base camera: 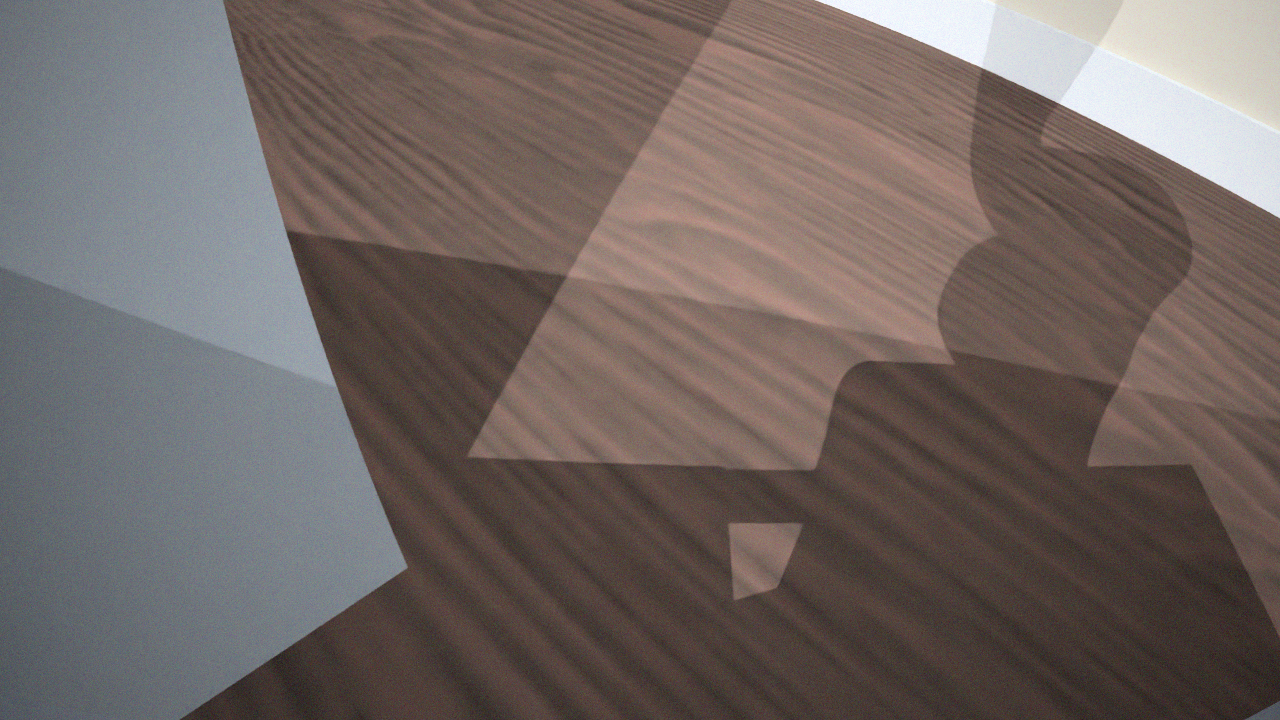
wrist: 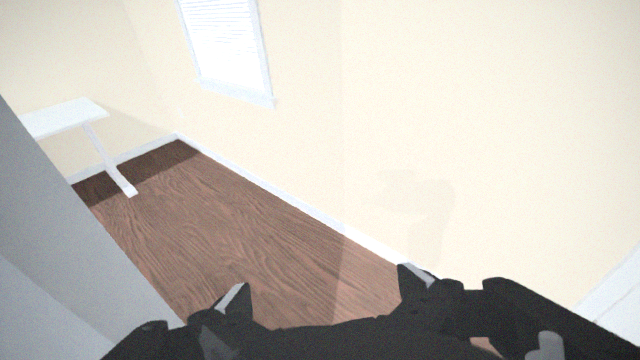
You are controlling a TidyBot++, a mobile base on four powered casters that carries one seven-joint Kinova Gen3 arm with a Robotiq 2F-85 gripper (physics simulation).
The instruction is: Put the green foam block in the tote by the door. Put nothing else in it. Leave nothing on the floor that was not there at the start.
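Frame: origin at the arm's base, x ahead, y right, z down, level; millimetres.
Seen in the pictures: gripper, fingertip midpoint: [wrist: 325, 290].
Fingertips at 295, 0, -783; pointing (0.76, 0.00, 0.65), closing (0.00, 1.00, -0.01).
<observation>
A point is followed by its place in that frame, as x, y, z.
My gripper [wrist: 325, 290] @[295, 0, -783] is open at the bottom of the wrist view, its two black fingers wide apart with no object between them. The wooden floor and a cream wall show beyond the fingers. The green foam block, the tote and the door do not show in either view.
A grey-blue panel [base camera: 161, 268] @[251, -147, 173] [wrist: 65, 240] @[352, -187, -790] stands close on the left, its lower corner near the base. A white table [wrist: 70, 115] @[2166, -1743, -323] with a thin leg stands beyond it. A cream wall [wrist: 450, 110] @[1022, 506, -554] with white baseboard runs along the right, with a window [wrist: 225, 45] @[1984, -425, -689] in it.
</observation>
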